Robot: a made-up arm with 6 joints.
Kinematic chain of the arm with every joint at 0, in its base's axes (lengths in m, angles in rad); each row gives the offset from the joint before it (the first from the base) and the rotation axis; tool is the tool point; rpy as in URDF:
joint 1: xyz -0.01 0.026 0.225 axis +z
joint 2: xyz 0.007 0 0.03 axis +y
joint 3: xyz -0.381 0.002 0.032 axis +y
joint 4: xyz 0.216 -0.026 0.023 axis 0.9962 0 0.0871
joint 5: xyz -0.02 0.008 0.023 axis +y
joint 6: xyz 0.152 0.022 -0.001 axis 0.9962 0 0.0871
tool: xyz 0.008 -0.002 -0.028 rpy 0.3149 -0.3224 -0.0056
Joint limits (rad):
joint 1: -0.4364..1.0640
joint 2: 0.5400..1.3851
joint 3: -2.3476..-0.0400
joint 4: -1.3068..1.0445
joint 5: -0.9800..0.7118
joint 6: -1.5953..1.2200
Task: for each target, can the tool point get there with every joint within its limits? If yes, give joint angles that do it. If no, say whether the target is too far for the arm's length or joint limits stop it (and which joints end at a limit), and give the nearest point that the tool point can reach.
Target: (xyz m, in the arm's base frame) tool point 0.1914 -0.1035 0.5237
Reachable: yes | joints -0.1900 1.2419 -0.9357 -1.0935 0.5283 -1.1661
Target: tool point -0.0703 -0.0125 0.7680
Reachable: yes | joints 0.5790 0.6643 -1.7788 -0.1878 0.5803 0.5475
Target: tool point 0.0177 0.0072 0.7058
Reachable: yes | joints -0.2758 0.6542 -1.0288 0.3270 -0.2708 -0.1730
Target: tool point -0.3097 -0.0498 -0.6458
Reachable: no: too far | nearest point -0.0942 0.0047 0.2586 | short by 0.931 m
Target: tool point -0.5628 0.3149 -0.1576
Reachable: no: joint limits stop it (at a limit: joint 1, joint 2, joint 3, joint 5) | nearest point -0.0906 0.0464 0.2595 | short by 0.685 m
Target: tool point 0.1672 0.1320 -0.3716
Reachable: no: joint limits stop it (at a limit: joint 2, joint 3, joint 4) | nearest point 0.0376 0.0545 0.2832 | short by 0.672 m
